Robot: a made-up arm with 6 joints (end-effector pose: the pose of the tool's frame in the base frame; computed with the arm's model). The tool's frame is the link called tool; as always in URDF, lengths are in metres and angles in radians.
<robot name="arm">
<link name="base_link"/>
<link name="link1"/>
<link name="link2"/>
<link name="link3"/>
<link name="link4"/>
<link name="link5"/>
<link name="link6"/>
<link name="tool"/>
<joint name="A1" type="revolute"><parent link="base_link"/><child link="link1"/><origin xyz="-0.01 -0.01 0.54" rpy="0 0 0"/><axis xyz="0 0 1"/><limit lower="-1.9" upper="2.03" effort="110" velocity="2.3"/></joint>
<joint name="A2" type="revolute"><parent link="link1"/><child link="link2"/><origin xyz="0 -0.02 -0.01" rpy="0 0 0"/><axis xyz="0.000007 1 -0.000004"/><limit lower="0.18" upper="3.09" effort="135" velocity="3.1"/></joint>
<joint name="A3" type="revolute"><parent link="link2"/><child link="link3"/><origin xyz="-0.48 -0.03 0.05" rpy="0 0 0"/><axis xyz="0.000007 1 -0.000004"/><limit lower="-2.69" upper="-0.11" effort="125" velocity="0.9"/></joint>
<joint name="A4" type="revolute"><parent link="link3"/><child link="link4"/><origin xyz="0.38 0.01 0.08" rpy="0 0 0"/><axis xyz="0.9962 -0.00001 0.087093"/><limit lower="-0.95" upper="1.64" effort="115" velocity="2.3"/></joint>
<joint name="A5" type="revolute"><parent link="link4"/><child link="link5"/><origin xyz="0.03 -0.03 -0.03" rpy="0 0 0"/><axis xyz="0.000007 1 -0.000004"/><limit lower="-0.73" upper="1.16" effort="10" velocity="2.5"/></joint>
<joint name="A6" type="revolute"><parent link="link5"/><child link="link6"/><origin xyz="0.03 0.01 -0.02" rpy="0 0 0"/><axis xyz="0.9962 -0.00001 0.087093"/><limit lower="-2.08" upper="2.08" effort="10" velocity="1.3"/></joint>
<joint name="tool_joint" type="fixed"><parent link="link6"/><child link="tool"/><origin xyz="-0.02 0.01 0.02" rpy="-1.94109 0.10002 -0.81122"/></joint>
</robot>
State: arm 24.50 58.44 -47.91 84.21 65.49 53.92
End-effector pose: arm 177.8 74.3 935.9 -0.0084 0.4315 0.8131 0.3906
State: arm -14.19 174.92 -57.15 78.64 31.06 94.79
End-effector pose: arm 298.3 -87.3 142.9 0.7658 0.6346 -0.0744 0.0733
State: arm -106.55 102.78 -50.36 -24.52 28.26 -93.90
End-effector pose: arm -193.4 -391.9 678.4 0.6197 -0.6351 -0.4542 0.0800
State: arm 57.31 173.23 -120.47 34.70 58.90 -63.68
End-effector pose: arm 403.8 621.7 245.3 0.7858 0.1570 -0.5728 0.1724
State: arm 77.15 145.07 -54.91 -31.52 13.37 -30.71
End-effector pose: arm 155.4 431.5 345.7 0.7987 0.3441 -0.2322 0.4357
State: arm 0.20 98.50 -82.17 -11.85 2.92 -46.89
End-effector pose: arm 524.1 -55.4 913.5 -0.9423 0.2627 -0.2014 0.0491
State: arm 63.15 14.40 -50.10 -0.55 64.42 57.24
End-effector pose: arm -8.3 -168.7 971.7 -0.6313 0.2718 0.4814 0.5439
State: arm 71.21 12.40 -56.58 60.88 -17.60 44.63
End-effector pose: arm -44.1 -196.7 1006.5 0.0481 -0.1407 0.6283 0.7636
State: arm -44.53 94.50 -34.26 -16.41 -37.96 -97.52
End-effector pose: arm 190.3 -284.4 638.1 0.8605 -0.3164 0.1483 0.3707
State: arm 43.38 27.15 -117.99 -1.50 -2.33 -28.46
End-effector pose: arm -310.9 -352.0 1213.8 -0.3461 -0.1602 -0.5894 0.7121
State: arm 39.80 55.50 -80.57 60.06 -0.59 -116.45
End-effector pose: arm 78.5 91.3 1170.7 -0.8246 -0.0574 -0.4498 0.3383
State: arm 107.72 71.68 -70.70 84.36 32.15 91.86
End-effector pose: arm -108.7 283.6 1030.4 -0.0113 -0.5113 -0.8557 0.0788
